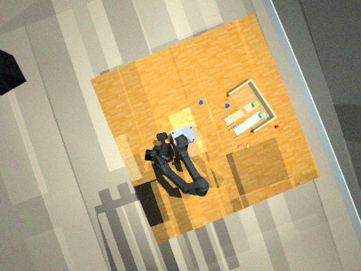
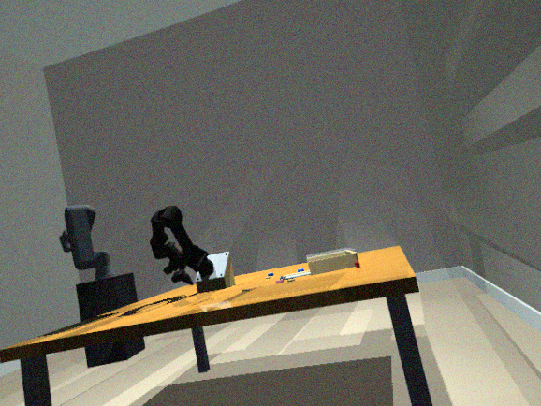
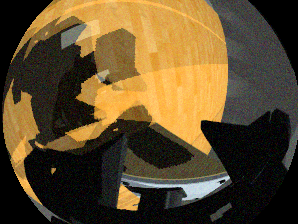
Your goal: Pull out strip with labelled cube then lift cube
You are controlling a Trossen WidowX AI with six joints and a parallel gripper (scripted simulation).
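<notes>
My gripper tip is 430 mm short of the pink piece, 310 mm to the left of it and 60 mm above it. Round my gripper tip: tan piece: 340 mm ahead, 10 mm to the right, 60 mm below; then red piece: 730 mm ahead, 310 mm to the right, 50 mm below.
</notes>
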